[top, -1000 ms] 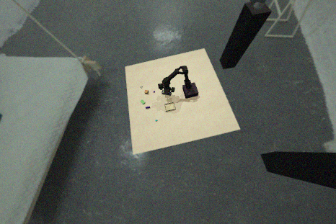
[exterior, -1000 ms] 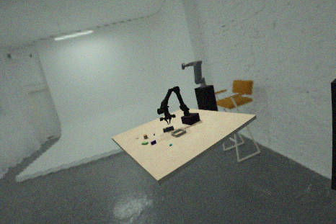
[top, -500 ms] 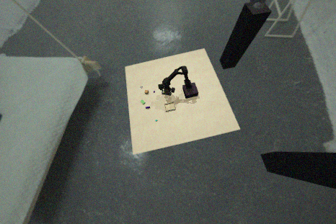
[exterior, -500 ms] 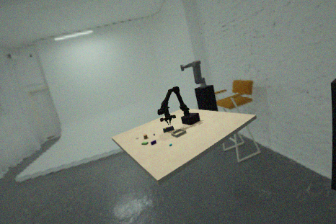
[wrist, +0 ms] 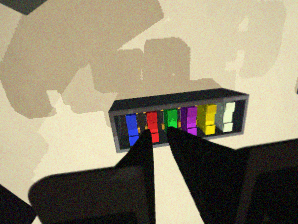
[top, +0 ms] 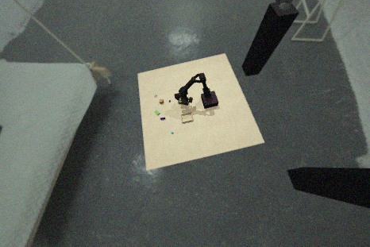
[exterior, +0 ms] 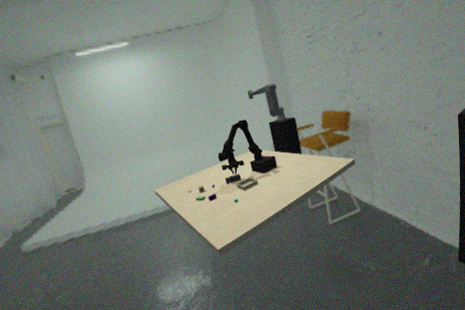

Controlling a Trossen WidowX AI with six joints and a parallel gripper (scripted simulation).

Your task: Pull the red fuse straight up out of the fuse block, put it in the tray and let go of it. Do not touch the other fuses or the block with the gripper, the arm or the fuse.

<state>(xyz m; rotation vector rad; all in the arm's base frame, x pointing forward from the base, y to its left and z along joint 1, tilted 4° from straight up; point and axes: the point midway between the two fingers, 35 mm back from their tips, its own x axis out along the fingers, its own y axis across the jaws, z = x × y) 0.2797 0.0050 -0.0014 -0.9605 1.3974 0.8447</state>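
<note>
The tray is 19 cm to the left of my gripper tip, 5 cm below it and 1 cm ahead of it. The rest, counted from my gripper tip: orange cube: 30 cm ahead, 8 cm to the right, 3 cm below; teal piece: 34 cm to the left, 21 cm ahead, 5 cm below.
</note>
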